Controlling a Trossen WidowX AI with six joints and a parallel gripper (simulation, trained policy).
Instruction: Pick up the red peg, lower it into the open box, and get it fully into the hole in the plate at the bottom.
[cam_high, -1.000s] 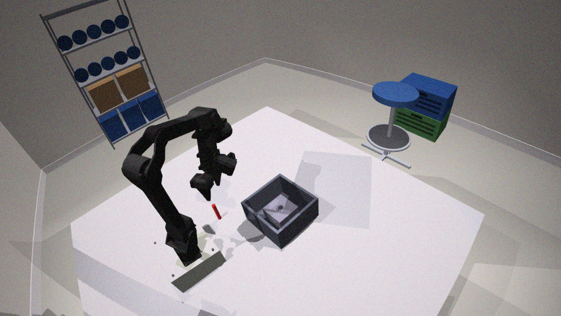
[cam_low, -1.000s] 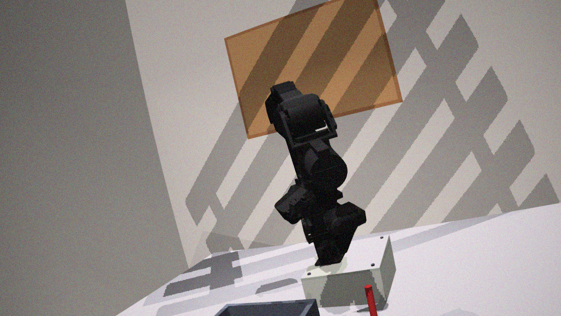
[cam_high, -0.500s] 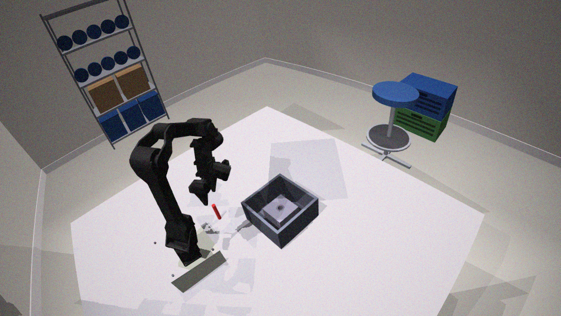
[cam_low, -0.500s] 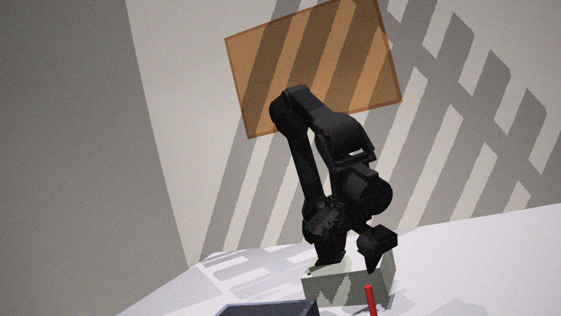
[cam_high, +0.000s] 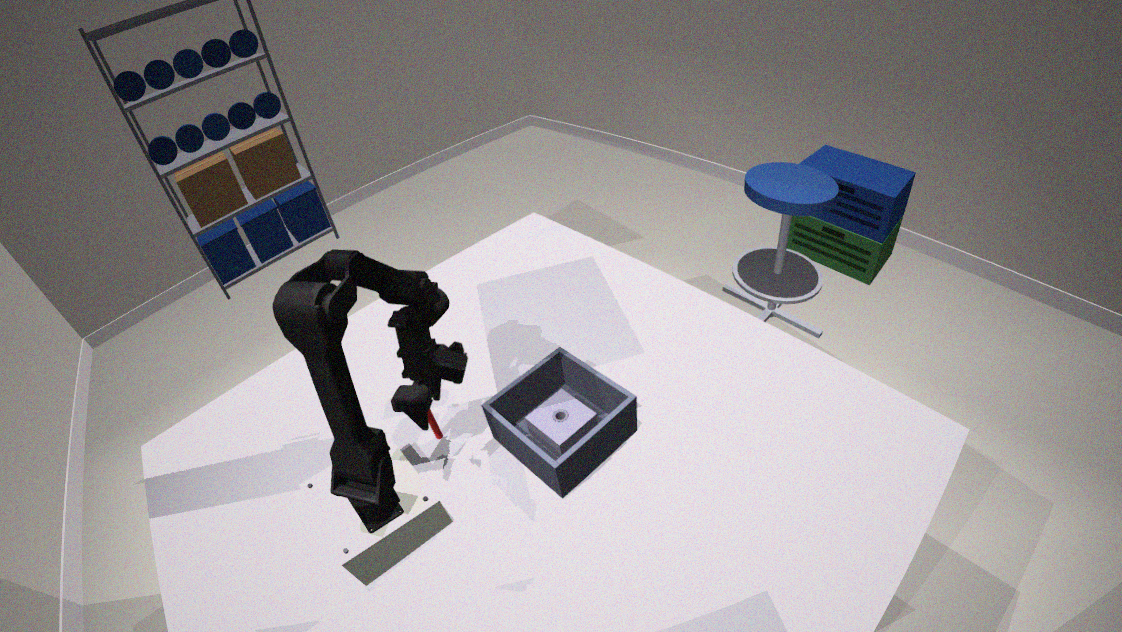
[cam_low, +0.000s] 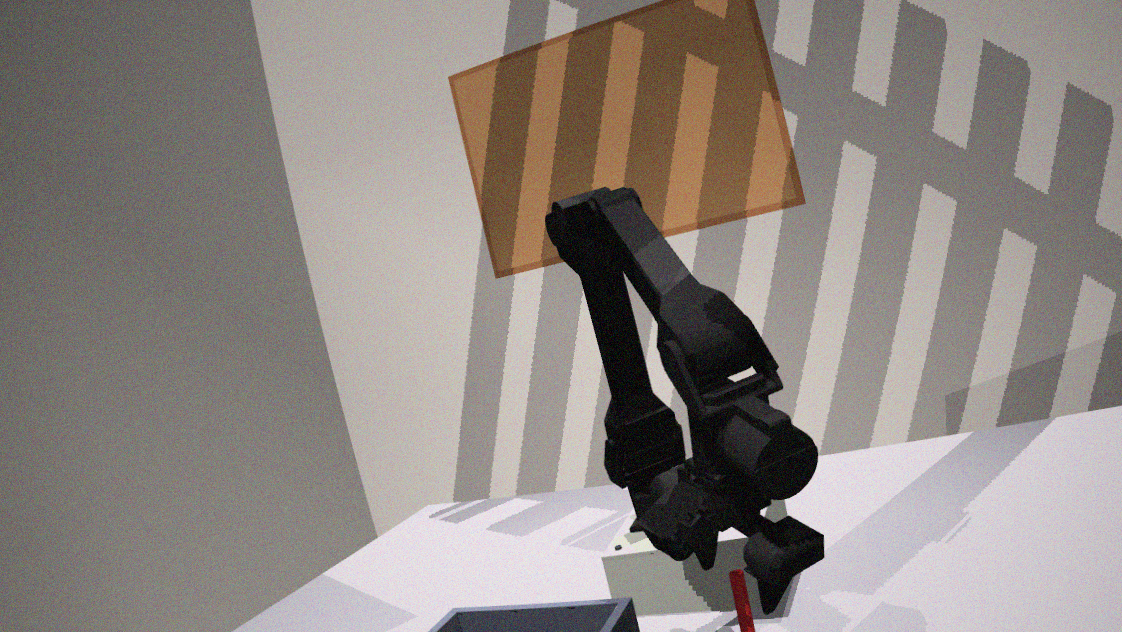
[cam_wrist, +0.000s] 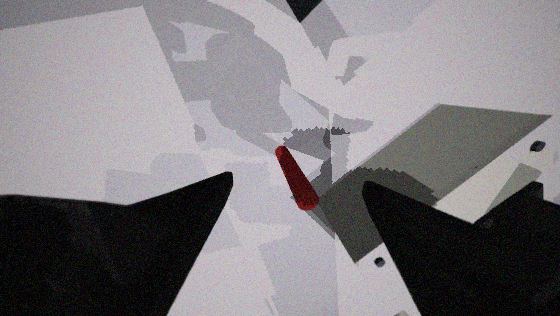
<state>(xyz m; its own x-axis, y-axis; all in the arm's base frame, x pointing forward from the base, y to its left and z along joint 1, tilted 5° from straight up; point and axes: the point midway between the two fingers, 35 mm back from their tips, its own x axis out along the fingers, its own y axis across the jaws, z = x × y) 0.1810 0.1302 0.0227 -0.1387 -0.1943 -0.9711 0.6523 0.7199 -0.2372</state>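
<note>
Right now the red peg is 10 mm behind my gripper tip and 20 mm below it. The rest, counted from my gripper tip: pale plate: 170 mm ahead, 170 mm to the right, 20 mm below; dark grey box: 170 mm ahead, 170 mm to the right, 40 mm below.
</note>
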